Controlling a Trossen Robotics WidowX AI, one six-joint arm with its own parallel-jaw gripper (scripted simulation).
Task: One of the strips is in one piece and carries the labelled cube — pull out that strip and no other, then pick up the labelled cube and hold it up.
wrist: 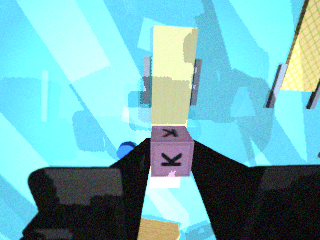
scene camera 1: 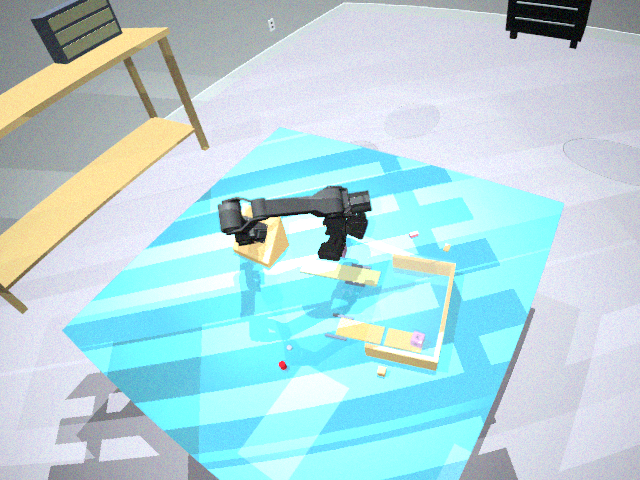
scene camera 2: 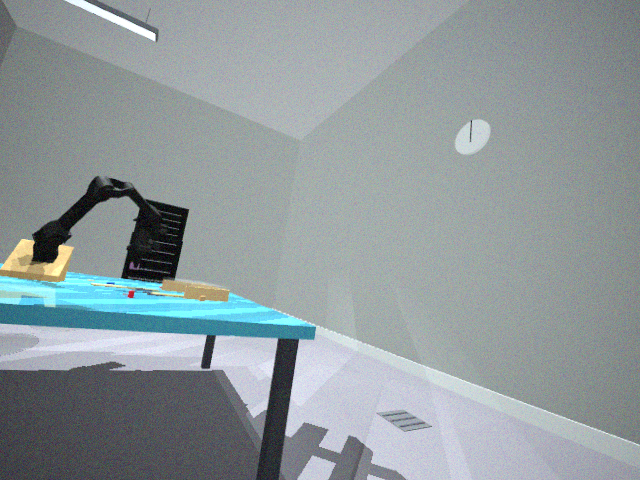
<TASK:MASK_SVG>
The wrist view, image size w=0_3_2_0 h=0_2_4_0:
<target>my gripper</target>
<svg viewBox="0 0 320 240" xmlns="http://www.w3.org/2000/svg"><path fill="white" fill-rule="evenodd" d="M193 139L194 150L191 171L216 240L320 240L320 164L266 164L248 167ZM151 138L144 139L129 153L110 166L44 166L33 170L27 176L26 183L38 212L29 224L24 227L22 231L24 237L19 240L137 240L150 171Z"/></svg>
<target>strip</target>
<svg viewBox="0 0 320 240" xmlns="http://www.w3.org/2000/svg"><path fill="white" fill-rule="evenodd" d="M150 167L150 188L180 187L181 177L151 178ZM154 25L151 126L185 126L187 128L199 28Z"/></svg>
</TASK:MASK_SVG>
